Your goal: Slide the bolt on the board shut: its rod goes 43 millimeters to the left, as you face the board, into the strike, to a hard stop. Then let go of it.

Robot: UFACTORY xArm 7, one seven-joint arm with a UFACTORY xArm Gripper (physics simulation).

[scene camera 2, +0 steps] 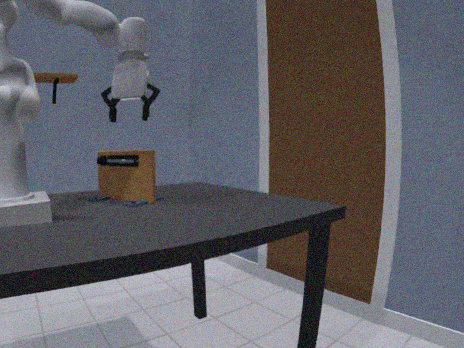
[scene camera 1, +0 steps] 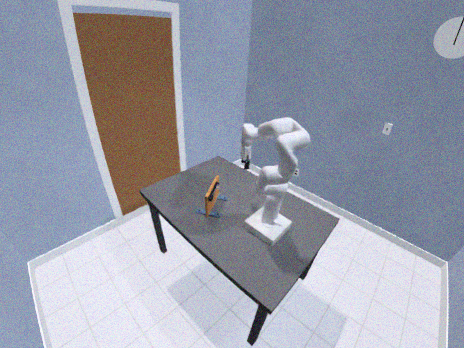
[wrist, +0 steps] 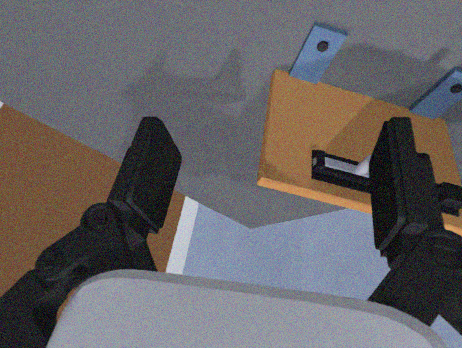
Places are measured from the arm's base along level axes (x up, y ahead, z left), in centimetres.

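Pixels of known places: gripper, fingertip midpoint: (scene camera 2: 128,121) (scene camera 1: 245,165) (wrist: 266,138); arm's base at its link origin: (scene camera 2: 13,199) (scene camera 1: 268,220).
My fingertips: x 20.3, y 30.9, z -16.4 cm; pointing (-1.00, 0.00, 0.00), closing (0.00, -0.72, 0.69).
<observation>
For each thing: its top centre in the pictures, then the offset to it from my fingertips. "pt": a spot on its surface instead. Level surfaces: height alone.
- upright orange-brown board at its top centre: (wrist: 367,210) (scene camera 2: 123,150) (scene camera 1: 212,184) dx -8.2, dy +9.7, dz +22.9 cm
- black bolt housing at its top centre: (wrist: 397,192) (scene camera 2: 115,155) (scene camera 1: 215,189) dx -9.8, dy +6.5, dz +23.6 cm
- small pale knob at its top centre: (wrist: 366,170) dx -11.1, dy +7.5, dz +19.6 cm
- strike at a spot on its surface: (wrist: 451,198) (scene camera 2: 101,158) pt dx -10.8, dy +3.7, dz +29.8 cm
- dark table at its surface level: dx -25.6 cm
An upright orange-brown board (scene camera 1: 211,202) (scene camera 2: 127,185) (wrist: 310,115) stands on the table. A black bolt housing (scene camera 2: 121,160) (wrist: 340,177) with a pale rod is fixed near its top edge. A small pale knob (wrist: 363,167) shows at the housing in the wrist view, partly behind a finger. A black block, seemingly the strike (scene camera 2: 101,160) (wrist: 451,198), is at the left end as one faces the board. How far the rod reaches is hidden by the finger in the wrist view. My gripper (scene camera 1: 246,165) (scene camera 2: 129,120) (wrist: 266,138) is open and empty, above the board and apart from it.
Blue feet (scene camera 1: 208,214) (scene camera 2: 136,203) (wrist: 319,52) hold the board on the dark table (scene camera 1: 235,245) (scene camera 2: 225,215). The arm's white base (scene camera 1: 268,226) (scene camera 2: 25,212) stands on the same table. A brown door (scene camera 1: 127,100) (scene camera 2: 325,125) is in the wall beyond.
</observation>
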